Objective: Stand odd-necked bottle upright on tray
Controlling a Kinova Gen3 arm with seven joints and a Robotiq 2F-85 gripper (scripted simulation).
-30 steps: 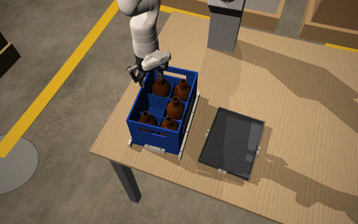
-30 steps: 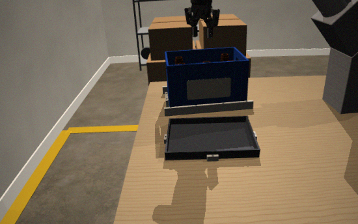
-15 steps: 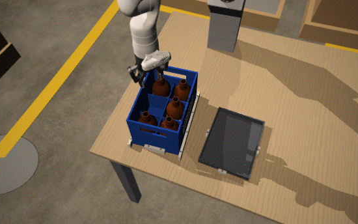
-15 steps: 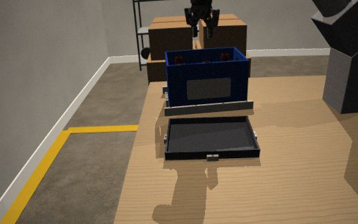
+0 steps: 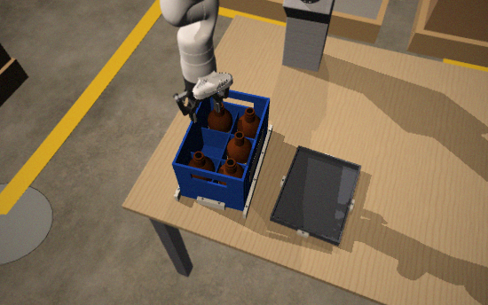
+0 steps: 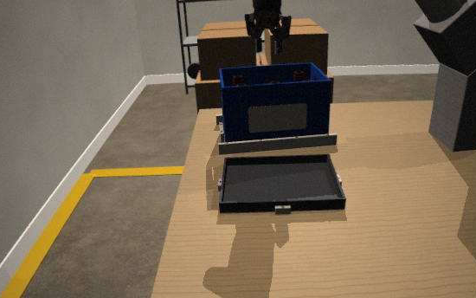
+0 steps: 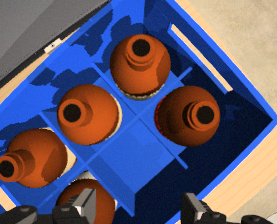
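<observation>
Now: hand 15 cm above the blue crate, 4 cm to the right of it and 1 cm past it. Also, from my hand: dark grey tray: 32 cm to the left, 22 cm below, 6 cm behind.
</observation>
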